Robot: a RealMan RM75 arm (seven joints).
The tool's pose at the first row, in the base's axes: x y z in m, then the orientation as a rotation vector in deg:
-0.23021 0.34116 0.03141 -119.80 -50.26 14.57
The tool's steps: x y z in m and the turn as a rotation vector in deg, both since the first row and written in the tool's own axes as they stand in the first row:
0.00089 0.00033 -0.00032 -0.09 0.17 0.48
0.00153 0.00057 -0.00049 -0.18 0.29 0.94
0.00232 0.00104 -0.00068 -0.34 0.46 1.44
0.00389 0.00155 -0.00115 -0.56 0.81 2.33
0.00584 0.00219 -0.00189 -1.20 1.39 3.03
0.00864 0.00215 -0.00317 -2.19 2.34 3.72
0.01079 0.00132 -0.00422 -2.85 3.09 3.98
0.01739 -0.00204 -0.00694 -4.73 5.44 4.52
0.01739 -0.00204 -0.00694 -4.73 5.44 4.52
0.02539 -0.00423 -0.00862 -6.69 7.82 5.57
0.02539 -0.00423 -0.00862 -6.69 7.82 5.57
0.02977 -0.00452 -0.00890 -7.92 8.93 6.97
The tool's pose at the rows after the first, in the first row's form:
-0.22924 0.34142 0.03147 -120.11 -49.69 14.61
-0.22858 0.34164 0.03147 -120.41 -49.18 14.69
-0.22767 0.34186 0.03133 -120.79 -48.61 14.71
-0.22605 0.34240 0.03143 -121.40 -47.54 14.72
-0.22396 0.34298 0.03164 -122.29 -46.65 14.22
-0.22133 0.34407 0.03283 -123.47 -45.64 13.17
-0.21968 0.34518 0.03439 -124.15 -45.10 12.24
-0.21525 0.34926 0.03949 -125.94 -43.62 9.24
-0.21525 0.34926 0.03949 -125.94 -43.62 9.24
-0.20968 0.35444 0.04321 -127.98 -41.56 6.41
-0.20968 0.35444 0.04321 -127.98 -41.56 6.41
-0.20648 0.35730 0.04414 -129.61 -39.69 5.42

